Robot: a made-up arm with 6 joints.
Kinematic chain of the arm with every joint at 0, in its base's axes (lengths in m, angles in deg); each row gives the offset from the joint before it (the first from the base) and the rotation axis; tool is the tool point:
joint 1: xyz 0 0 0.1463 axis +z
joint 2: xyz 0 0 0 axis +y
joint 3: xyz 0 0 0.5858 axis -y
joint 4: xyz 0 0 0 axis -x
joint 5: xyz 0.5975 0 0 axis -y
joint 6: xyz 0 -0.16 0 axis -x
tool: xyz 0 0 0
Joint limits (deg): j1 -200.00..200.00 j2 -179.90..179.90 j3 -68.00..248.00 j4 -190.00..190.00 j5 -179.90..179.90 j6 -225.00..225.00
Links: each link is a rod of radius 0.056 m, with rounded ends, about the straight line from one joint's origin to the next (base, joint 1, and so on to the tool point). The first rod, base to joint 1, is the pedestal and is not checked.
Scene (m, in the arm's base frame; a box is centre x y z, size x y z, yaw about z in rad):
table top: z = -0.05
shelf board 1: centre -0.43 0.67 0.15 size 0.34 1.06 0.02 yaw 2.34
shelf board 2: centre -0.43 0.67 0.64 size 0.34 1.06 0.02 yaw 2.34
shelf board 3: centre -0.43 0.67 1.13 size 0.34 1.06 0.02 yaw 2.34
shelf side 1: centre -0.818 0.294 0.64 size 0.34 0.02 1 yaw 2.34
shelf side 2: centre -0.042 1.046 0.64 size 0.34 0.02 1 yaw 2.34
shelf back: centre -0.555 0.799 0.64 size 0.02 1.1 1 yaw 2.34
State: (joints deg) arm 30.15 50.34 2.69 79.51 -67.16 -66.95
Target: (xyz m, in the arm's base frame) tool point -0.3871 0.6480 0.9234
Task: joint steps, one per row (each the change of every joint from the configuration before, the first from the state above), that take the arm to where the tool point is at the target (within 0.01 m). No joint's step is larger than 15 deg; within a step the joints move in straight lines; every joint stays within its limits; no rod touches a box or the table.
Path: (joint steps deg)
1: 13.14 -10.83 -2.07 2.47 0.00 0.00
2: 13.15 -10.84 -2.07 2.47 0.00 0.00
3: 13.14 -10.83 -2.07 2.46 0.00 0.00
4: 13.14 -10.84 -2.07 2.47 0.00 0.00
5: 13.15 -10.83 -2.07 2.47 0.00 0.00
6: 13.14 -10.84 -2.07 2.47 0.00 0.00
7: 3.42 10.73 11.02 1.07 0.00 0.00
8: 3.42 10.72 11.02 1.06 0.00 0.00
9: 3.41 10.73 11.02 1.07 0.00 0.00

